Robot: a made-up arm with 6 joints.
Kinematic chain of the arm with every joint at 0, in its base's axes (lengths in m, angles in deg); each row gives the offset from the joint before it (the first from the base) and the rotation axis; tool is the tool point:
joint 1: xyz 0 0 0.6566 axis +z
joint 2: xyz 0.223 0 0 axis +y
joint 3: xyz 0 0 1.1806 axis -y
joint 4: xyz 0 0 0.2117 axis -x
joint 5: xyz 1.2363 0 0 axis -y
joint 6: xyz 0.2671 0 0 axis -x
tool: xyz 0 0 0
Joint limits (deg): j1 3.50..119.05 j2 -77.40..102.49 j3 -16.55..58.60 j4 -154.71..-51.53 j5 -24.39..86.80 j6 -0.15..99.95
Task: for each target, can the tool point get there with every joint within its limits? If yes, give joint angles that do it. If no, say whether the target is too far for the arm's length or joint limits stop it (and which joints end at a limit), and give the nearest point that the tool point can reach.
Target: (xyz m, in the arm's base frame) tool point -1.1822 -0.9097 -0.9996
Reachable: no: joint limits stop it (at a limit: joint 1, joint 2, joint 3, joint 5) | nearest point -0.4658 0.6463 -0.9665 | short by 1.713 m
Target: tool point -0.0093 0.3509 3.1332
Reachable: yes | joints 108.85 -22.37 38.05 -98.86 23.35 47.66
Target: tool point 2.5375 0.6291 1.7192
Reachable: yes | joints 15.26 50.28 52.67 -60.58 15.19 75.88
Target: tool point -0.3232 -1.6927 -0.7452
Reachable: no: joint limits stop it (at a limit: joint 1, joint 2, joint 3) | nearest point 0.8011 -0.1568 -0.7778 | short by 1.904 m
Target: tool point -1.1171 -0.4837 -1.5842
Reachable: no: joint limits stop it (at a limit: joint 1, joint 2, joint 3, joint 5) | nearest point -0.4890 0.6619 -0.9803 | short by 1.439 m
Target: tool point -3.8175 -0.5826 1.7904
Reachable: no: too far | nearest point -2.1850 -0.3335 1.7179 | short by 1.653 m
